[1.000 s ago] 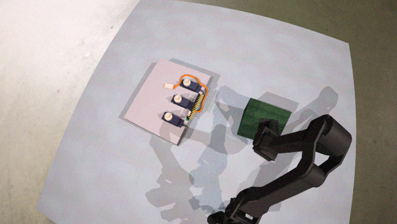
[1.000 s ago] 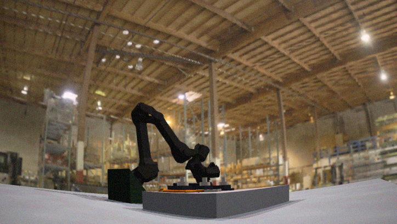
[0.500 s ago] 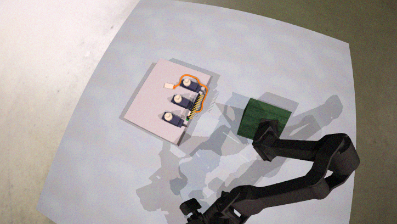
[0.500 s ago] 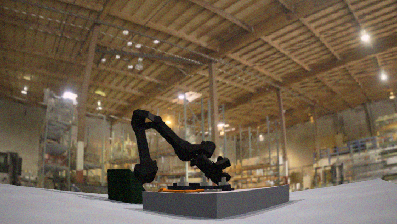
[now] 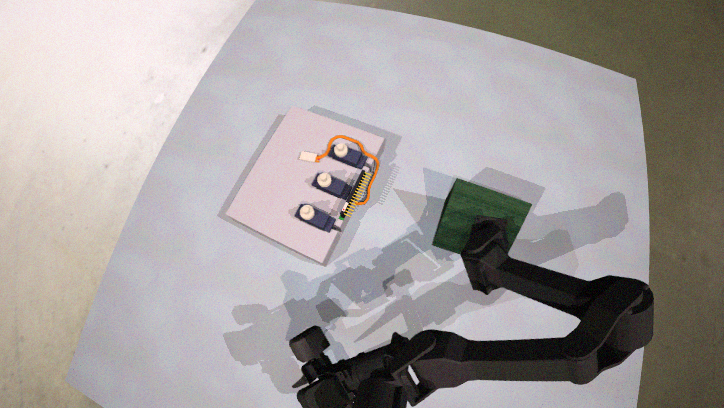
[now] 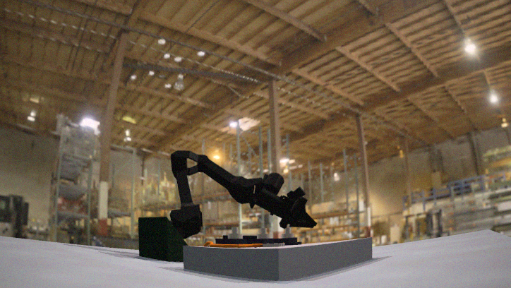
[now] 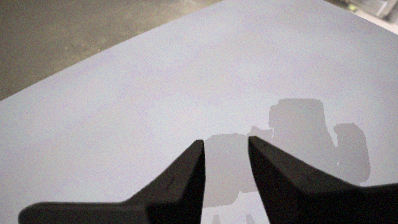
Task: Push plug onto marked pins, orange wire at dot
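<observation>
Right now my gripper tip is 350 mm to the left of the red dot and 30 mm above it. From my gripper tip the other things lie so: pale holder (140 mm ahead, 420 mm to the right, 80 mm below).
</observation>
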